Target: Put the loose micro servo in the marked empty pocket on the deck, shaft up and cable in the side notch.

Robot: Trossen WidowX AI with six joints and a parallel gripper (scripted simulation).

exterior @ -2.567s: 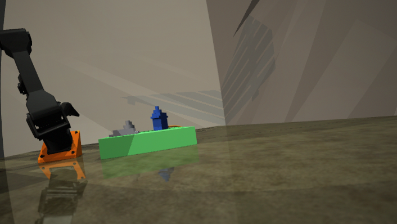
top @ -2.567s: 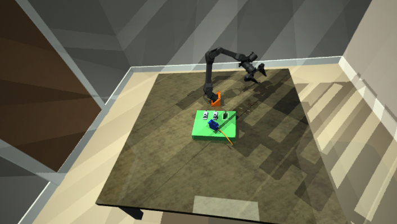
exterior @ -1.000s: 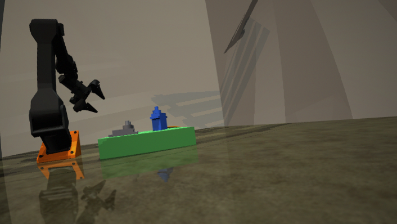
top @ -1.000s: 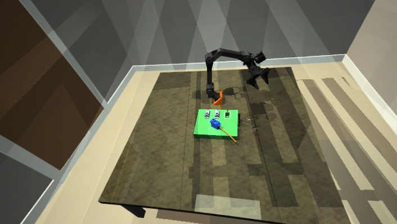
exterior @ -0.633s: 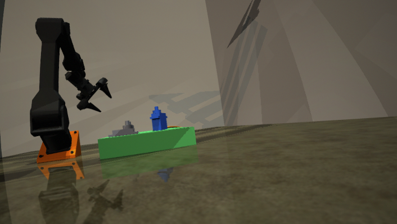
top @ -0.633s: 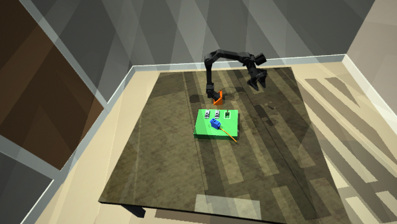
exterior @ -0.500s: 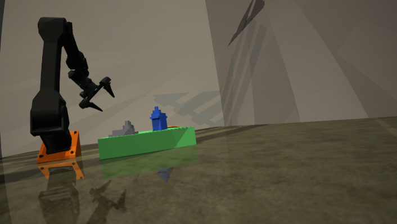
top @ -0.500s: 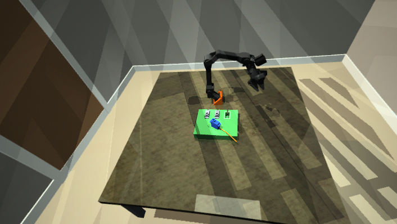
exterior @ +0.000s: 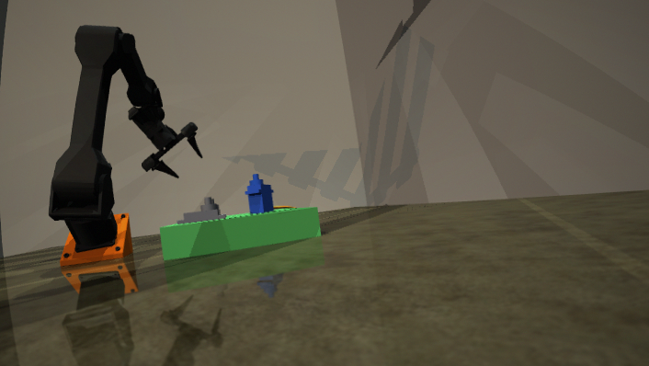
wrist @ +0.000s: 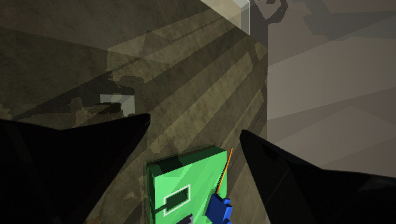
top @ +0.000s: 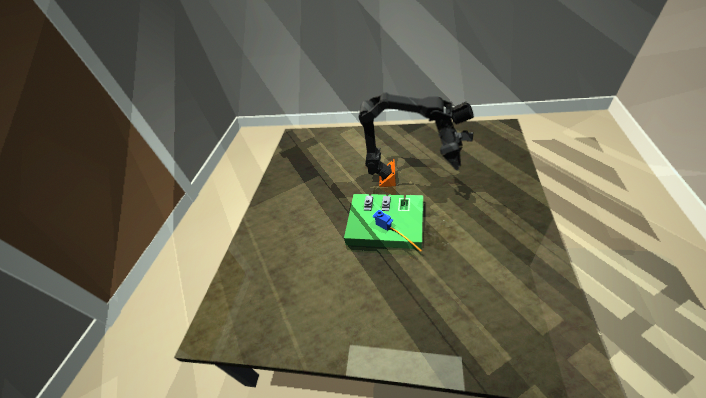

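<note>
My gripper tip is now 110 mm short of the green deck, 300 mm to the left of it and 180 mm above it.
</note>
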